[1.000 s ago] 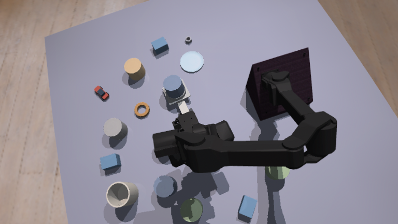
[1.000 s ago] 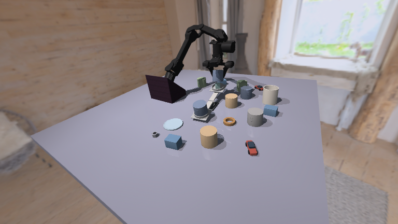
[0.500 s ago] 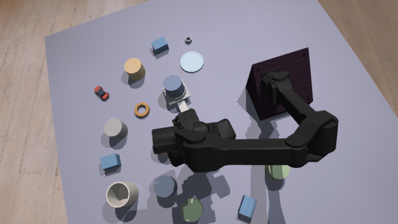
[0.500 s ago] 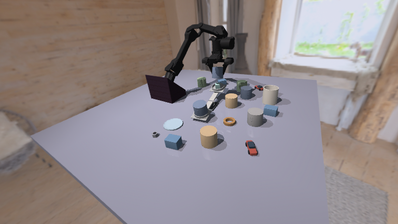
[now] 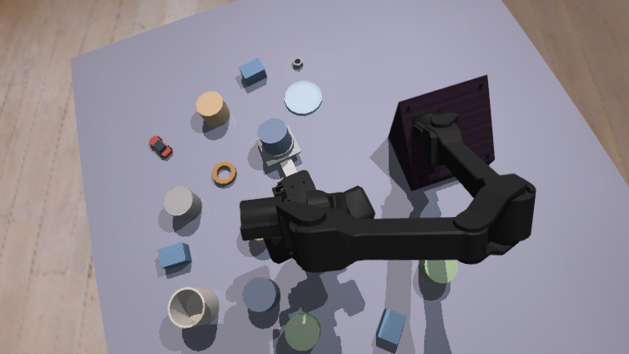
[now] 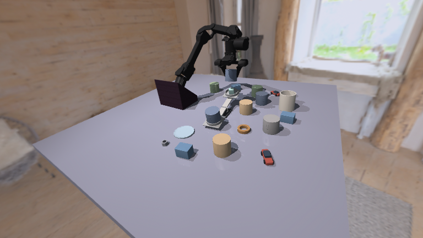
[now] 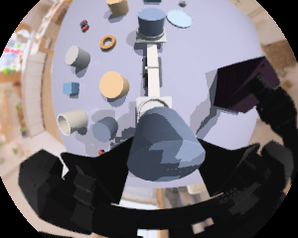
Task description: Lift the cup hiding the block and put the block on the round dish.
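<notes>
Right now the block is 80 mm below my gripper tip and 10 mm to the right of it. From my gripper tip the other things lie so: beam (130 mm to the right, 130 mm below, 20 mm ahead); then beige cup (310 mm ahead, 130 mm below, 60 mm to the left); then balance (150 mm below, 130 mm to the right, 30 mm ahead).
</notes>
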